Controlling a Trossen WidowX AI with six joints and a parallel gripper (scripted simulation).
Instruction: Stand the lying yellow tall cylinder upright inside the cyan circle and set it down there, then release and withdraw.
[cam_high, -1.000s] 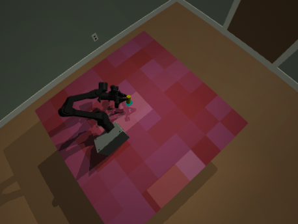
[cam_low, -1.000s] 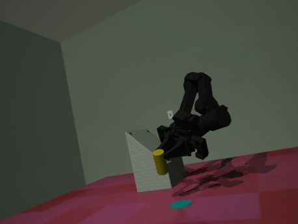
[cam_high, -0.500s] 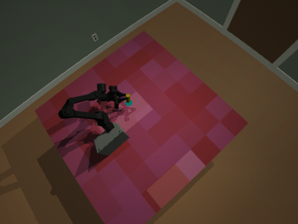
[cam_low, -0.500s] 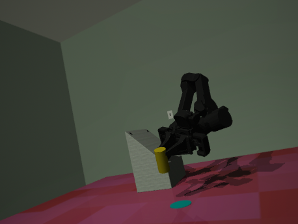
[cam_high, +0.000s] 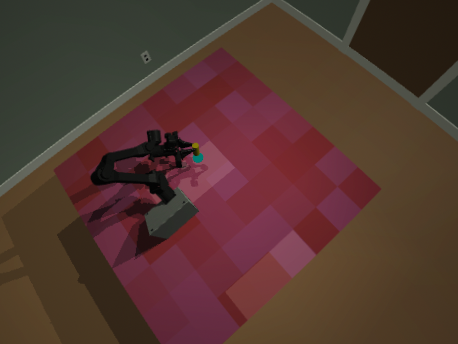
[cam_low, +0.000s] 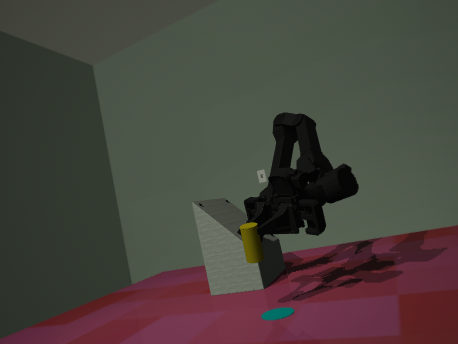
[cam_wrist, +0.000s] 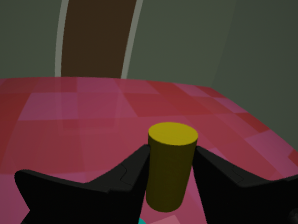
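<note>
Now: the cyan circle 10 mm to the left of my gripper tip and 150 mm below it. From my gripper tip the other things lie so: yellow tall cylinder 20 mm below.
</note>
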